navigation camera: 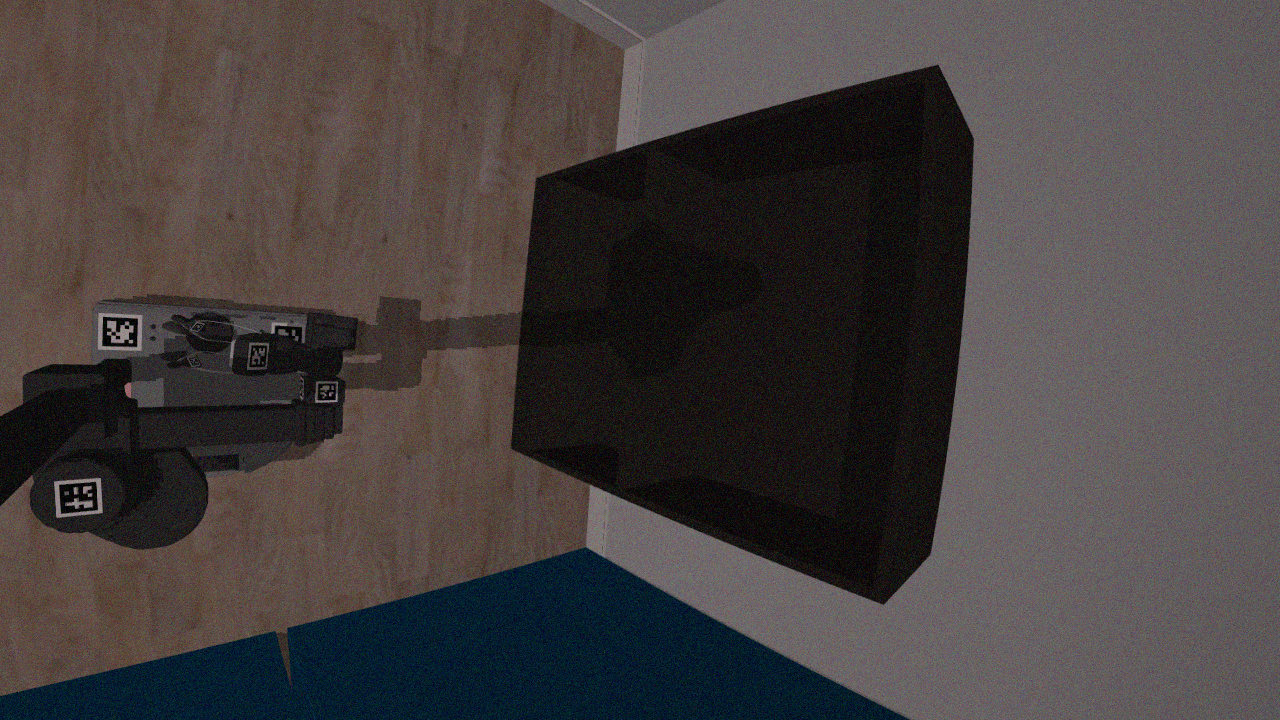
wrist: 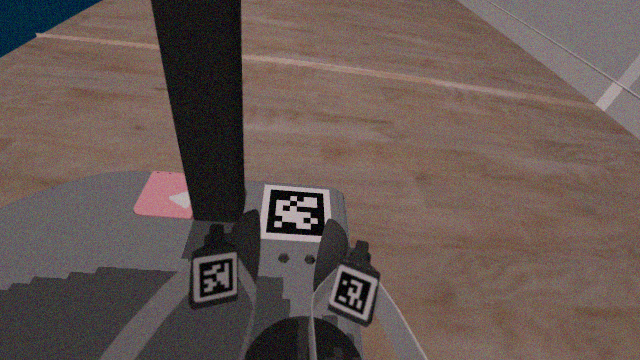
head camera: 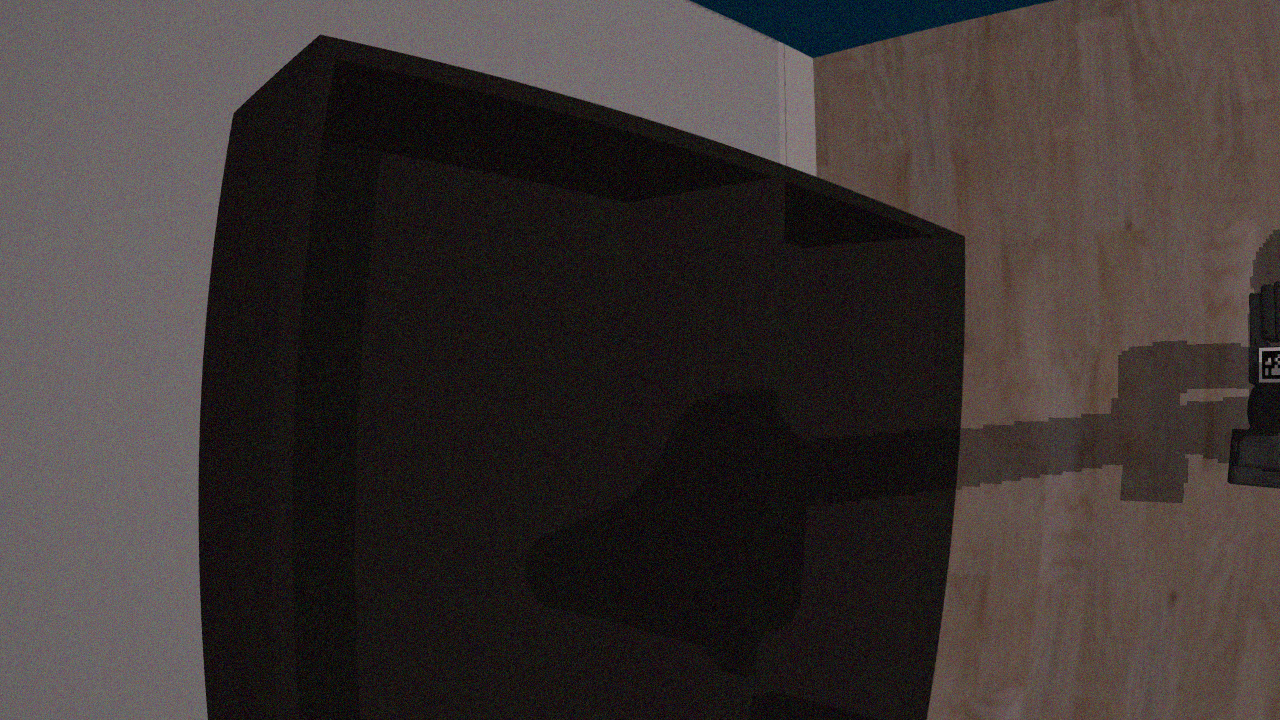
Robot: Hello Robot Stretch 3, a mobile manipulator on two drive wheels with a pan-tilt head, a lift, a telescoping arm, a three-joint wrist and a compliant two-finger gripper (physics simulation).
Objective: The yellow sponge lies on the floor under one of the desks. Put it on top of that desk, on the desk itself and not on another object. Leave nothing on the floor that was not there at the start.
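Where they show: gripper, fingertip midpoint: point(navigation camera: 163, 340) point(wrist: 289, 239); robot's base, origin of the base link: point(navigation camera: 210, 330).
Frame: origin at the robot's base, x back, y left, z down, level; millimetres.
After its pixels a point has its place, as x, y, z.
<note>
The yellow sponge does not show in any view. A dark box-shaped piece of furniture point(head camera: 572, 358) {74, -1006, -562} point(navigation camera: 796, 358) {-34, -1009, -730} with a recessed front stands against the grey wall; I cannot tell whether it is one of the desks. No object shows on it, and its inner parts are very dark. My gripper point(navigation camera: 183, 343) {9, 66, -211} point(wrist: 289, 239) {9, 66, -211} is open, with its fingers apart and nothing between them. It is folded in over my own base, well apart from the dark furniture. Part of my wrist shows at the right edge in the head view.
A wooden floor point(head camera: 1074, 179) {381, -525, -1} point(navigation camera: 447, 501) {439, -544, -1} point(wrist: 450, 175) {-308, 385, -1} lies around my base point(wrist: 125, 240) {127, 91, -160}. The grey wall point(head camera: 107, 358) {30, -1063, -1171} point(navigation camera: 1118, 358) {-89, -1064, -1308} rises behind the dark furniture. A blue surface point(head camera: 895, 22) {694, -820, -54} point(navigation camera: 537, 644) {695, -616, -363} point(wrist: 30, 20) {717, 824, -33} meets the floor beside it. My shadow falls across the furniture.
</note>
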